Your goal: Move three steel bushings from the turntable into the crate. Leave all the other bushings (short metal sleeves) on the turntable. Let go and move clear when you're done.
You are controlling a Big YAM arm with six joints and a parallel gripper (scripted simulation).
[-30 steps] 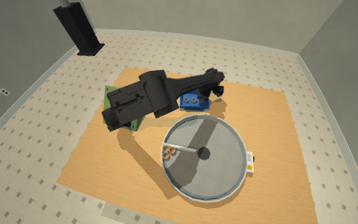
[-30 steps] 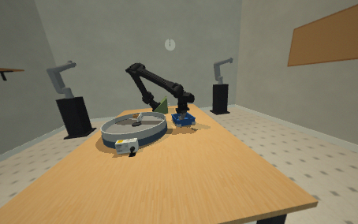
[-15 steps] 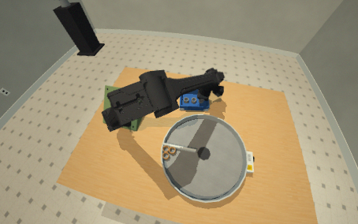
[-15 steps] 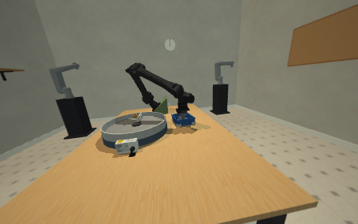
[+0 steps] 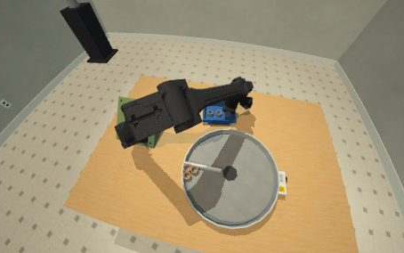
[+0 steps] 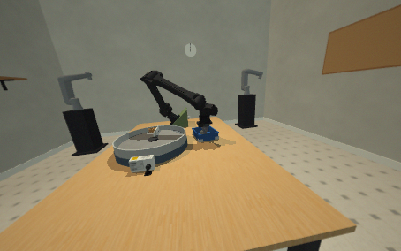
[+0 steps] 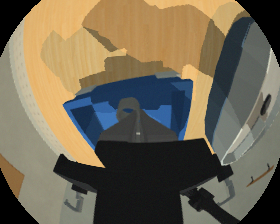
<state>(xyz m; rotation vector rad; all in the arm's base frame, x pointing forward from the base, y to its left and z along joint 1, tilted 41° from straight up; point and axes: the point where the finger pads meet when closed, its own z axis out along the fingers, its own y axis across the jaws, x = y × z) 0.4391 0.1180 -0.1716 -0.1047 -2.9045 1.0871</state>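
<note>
My gripper is now 5 cm past the blue crate, 1 cm to the right of it and 1 cm above it. Round my hand: grey turntable (34 cm to the right, 3 cm ahead, 2 cm above).
</note>
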